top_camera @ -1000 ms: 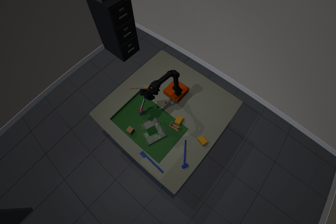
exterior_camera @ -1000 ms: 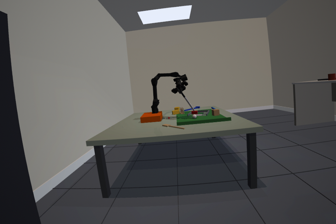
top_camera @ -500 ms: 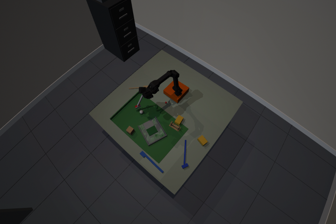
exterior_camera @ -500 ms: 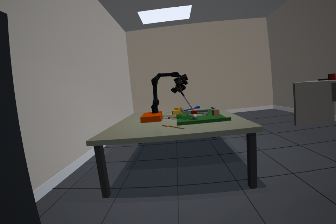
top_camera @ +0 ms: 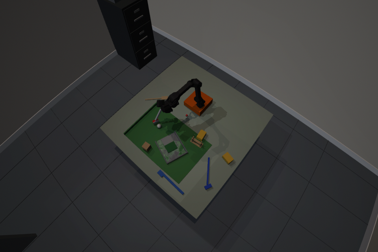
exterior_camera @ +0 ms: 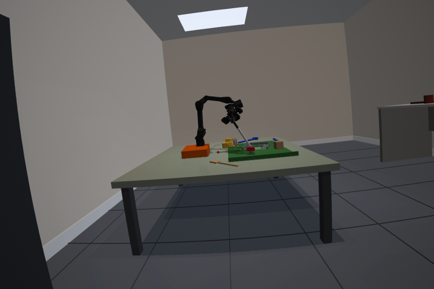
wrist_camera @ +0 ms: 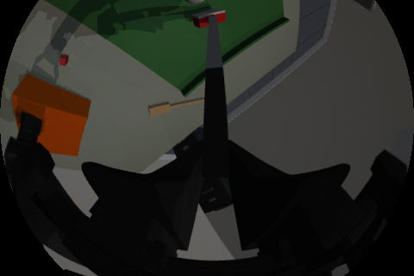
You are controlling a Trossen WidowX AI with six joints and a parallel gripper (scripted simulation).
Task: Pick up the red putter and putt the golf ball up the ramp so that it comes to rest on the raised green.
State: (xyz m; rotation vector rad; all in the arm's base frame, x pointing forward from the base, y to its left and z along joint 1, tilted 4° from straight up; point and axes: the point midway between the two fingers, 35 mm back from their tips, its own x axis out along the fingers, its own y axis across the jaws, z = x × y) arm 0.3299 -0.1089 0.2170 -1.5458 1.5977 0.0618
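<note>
My gripper tip is 70 mm short of the putter, 20 mm to the right of it and 110 mm above it. Also, from my gripper tip: small wooden rack: 70 mm behind, 420 mm to the left, 220 mm below; then white golf ball: 120 mm ahead, 60 mm to the left, 230 mm below; then brown block: 330 mm ahead, 170 mm to the left, 220 mm below.
</note>
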